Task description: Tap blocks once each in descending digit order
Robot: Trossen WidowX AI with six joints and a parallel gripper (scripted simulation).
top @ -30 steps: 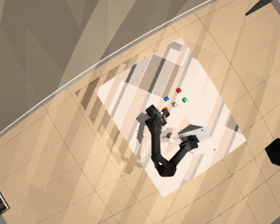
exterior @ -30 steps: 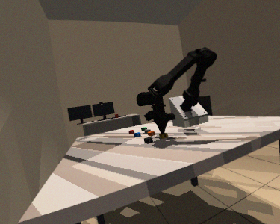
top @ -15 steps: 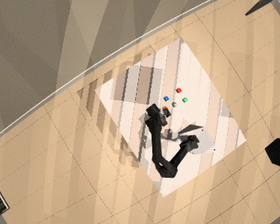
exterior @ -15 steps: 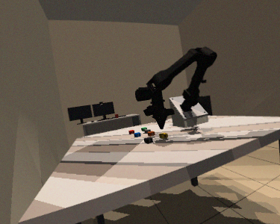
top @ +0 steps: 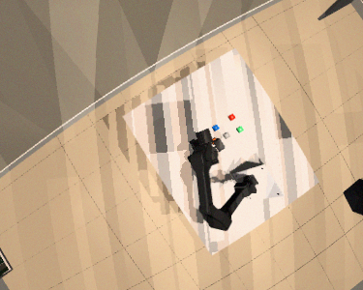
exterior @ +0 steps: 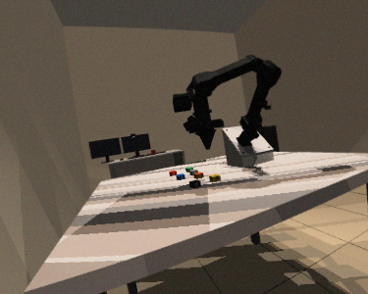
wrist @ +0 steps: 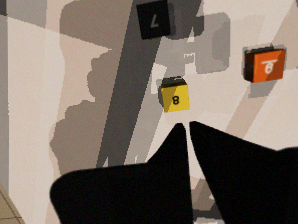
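My gripper tip is 110 mm above the black block, 80 mm short of it and 10 mm to the right of it. Round my gripper tip: yellow block 110 mm below, 10 mm behind; then orange block 110 mm to the right, 110 mm below, 10 mm ahead; then blue block 160 mm to the right, 110 mm below, 70 mm ahead.
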